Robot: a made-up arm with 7 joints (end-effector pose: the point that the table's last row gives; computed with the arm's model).
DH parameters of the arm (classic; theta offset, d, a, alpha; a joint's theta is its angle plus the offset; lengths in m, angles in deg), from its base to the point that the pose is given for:
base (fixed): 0 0.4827 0.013 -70
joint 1: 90 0.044 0.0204 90
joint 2: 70 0.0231 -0.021 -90
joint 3: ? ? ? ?
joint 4: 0 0.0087 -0.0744 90
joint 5: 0 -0.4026 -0.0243 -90
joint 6: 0 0.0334 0.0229 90
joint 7: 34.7 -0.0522 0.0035 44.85
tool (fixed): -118.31 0.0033 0 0
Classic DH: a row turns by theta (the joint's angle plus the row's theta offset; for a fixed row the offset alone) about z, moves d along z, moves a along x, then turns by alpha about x.
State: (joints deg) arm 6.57 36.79 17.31 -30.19 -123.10 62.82 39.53
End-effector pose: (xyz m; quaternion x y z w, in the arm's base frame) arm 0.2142 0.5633 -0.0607 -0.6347 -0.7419 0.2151 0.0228
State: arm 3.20 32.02 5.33 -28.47 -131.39 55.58 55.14
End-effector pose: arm 0.2626 0.4593 -0.1341 0.7435 0.5843 -0.3241 0.0272
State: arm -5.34 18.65 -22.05 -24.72 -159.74 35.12 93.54
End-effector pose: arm 0.3149 0.1635 -0.2438 0.7701 0.1650 -0.6106 0.0830
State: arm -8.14 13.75 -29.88 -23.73 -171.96 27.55 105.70
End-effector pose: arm 0.3131 0.0717 -0.2562 0.7223 0.0609 -0.6872 0.0487
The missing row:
joint 3: -90 -0.3195 0.0666 -90
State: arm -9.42 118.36 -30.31 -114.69 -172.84 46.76 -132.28
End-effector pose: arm 0.4878 0.2902 0.3752 0.4707 -0.2800 -0.8108 0.2064
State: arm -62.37 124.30 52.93 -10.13 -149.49 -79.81 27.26
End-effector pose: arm -0.0854 0.6404 0.8725 0.7186 0.4609 -0.4576 0.2486
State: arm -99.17 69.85 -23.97 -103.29 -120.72 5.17 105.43
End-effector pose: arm 0.2926 -0.1063 1.0248 -0.9086 0.3630 -0.1832 0.0951
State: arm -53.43 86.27 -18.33 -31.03 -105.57 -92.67 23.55
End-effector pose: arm 0.4598 0.5881 0.6398 -0.4979 -0.1844 0.8351 0.1441
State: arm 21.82 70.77 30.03 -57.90 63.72 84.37 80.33
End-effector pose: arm 0.2111 0.7552 0.2765 -0.2228 0.2421 0.3663 0.8704
